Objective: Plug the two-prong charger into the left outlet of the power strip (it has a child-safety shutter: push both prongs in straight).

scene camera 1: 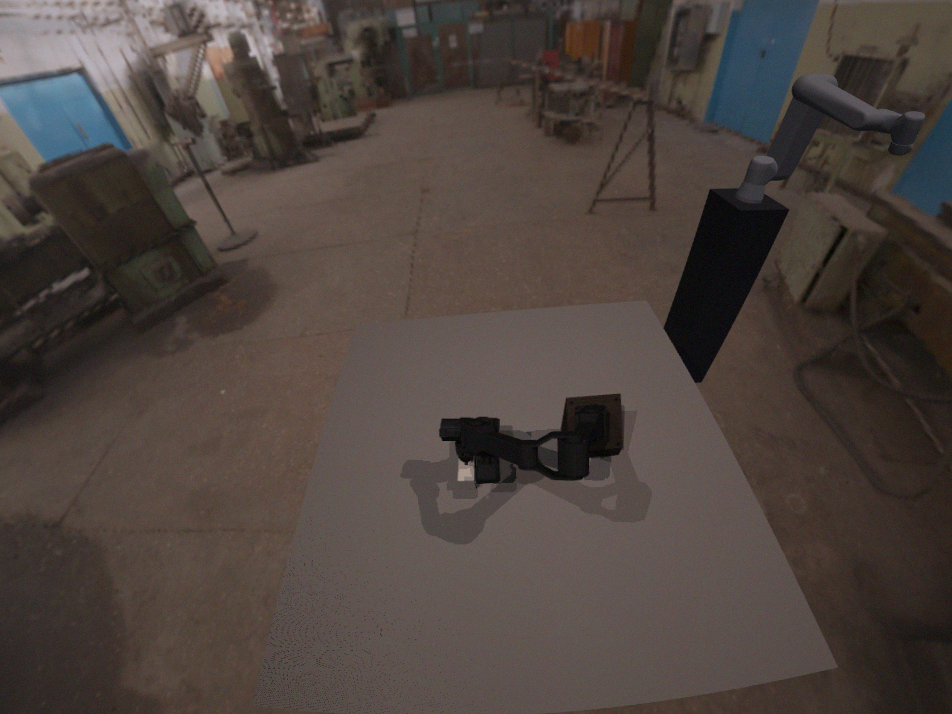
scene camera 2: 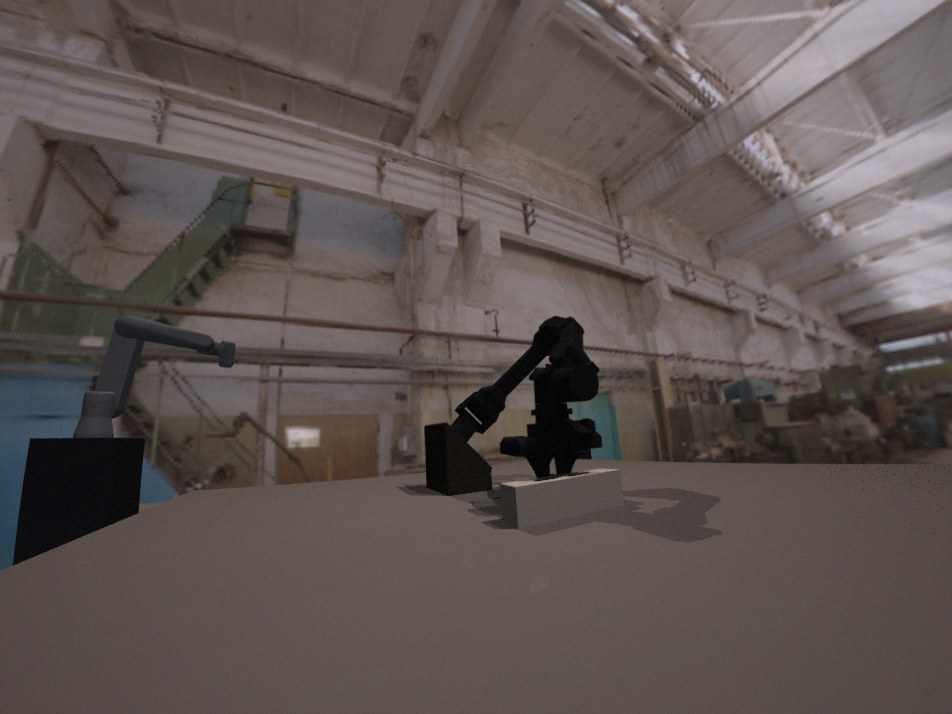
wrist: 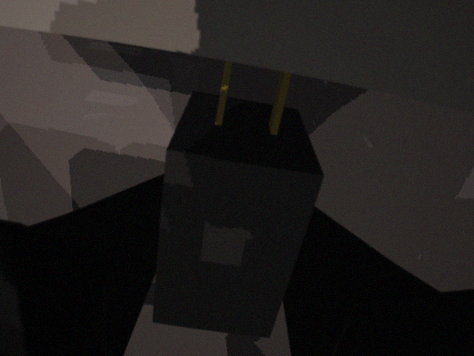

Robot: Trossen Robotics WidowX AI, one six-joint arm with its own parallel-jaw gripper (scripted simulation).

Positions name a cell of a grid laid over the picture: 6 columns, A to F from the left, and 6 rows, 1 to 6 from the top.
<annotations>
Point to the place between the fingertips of my gripper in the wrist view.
C4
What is my gripper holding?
A black two-prong charger.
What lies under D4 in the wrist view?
A black two-prong charger.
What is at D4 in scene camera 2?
My gripper.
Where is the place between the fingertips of my gripper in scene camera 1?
At D4
</annotations>
